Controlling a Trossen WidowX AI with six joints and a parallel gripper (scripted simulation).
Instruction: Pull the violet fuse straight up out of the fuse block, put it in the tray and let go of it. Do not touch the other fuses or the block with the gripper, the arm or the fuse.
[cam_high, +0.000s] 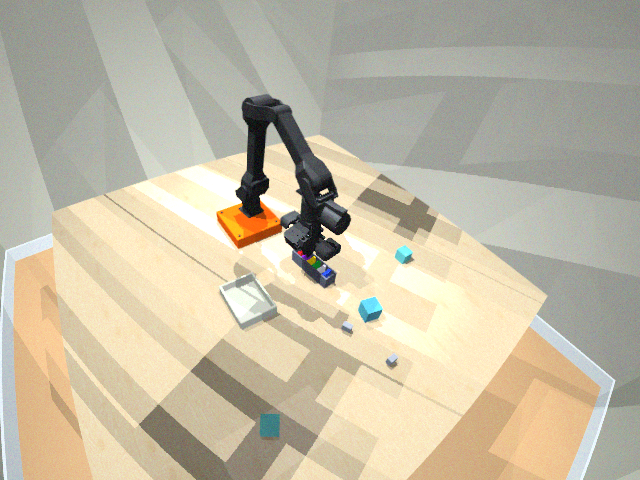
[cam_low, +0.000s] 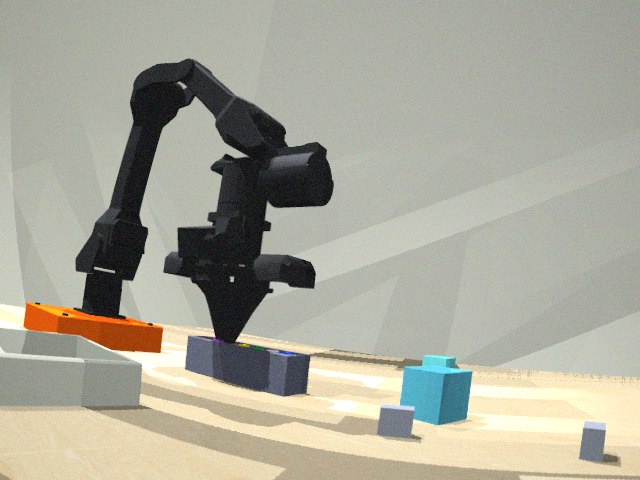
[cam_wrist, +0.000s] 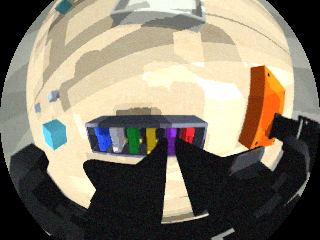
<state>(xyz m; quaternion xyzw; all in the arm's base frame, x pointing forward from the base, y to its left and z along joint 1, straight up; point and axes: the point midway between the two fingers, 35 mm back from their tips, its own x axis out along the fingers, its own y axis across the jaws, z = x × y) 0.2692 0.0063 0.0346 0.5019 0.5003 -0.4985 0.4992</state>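
My gripper tip is now 10 mm short of the white tray, 210 mm to the left of it and 30 mm above it. Round my gripper tip: violet fuse (10 mm below).
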